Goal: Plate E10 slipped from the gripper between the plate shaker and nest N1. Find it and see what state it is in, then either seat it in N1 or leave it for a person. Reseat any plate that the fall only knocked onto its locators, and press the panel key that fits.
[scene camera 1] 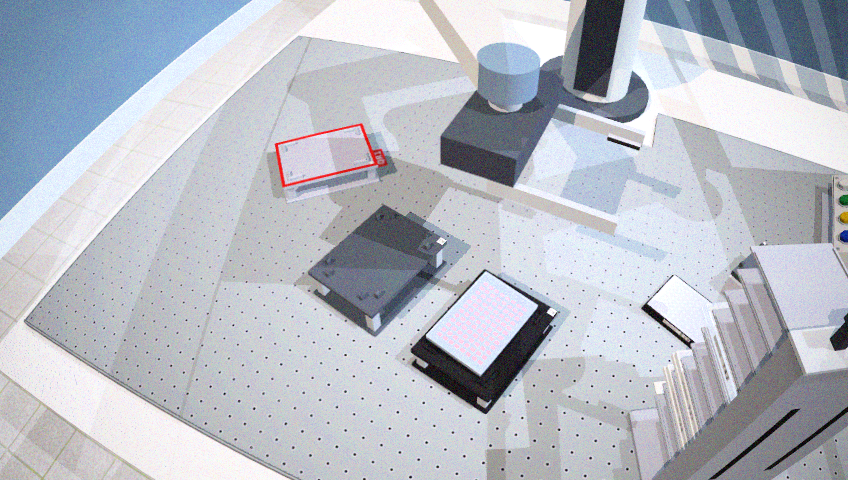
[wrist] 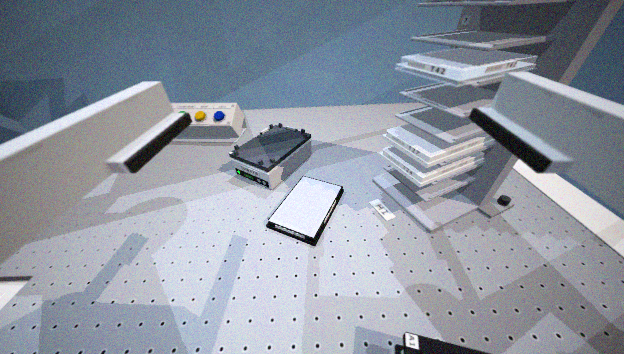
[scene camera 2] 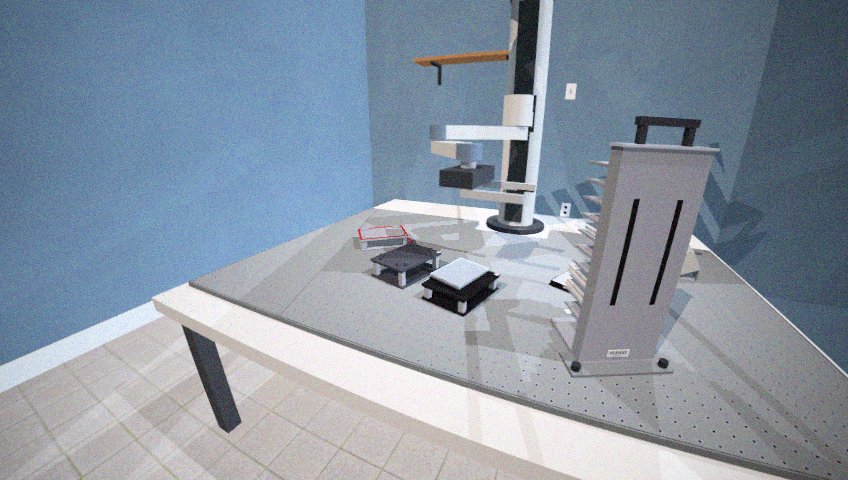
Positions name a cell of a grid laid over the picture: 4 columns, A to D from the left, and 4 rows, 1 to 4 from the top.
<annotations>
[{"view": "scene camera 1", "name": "gripper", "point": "C2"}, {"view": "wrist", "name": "gripper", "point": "C2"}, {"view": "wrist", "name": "button box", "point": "B2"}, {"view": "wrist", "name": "shaker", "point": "B2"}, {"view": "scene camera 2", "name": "gripper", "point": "C2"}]
</annotations>
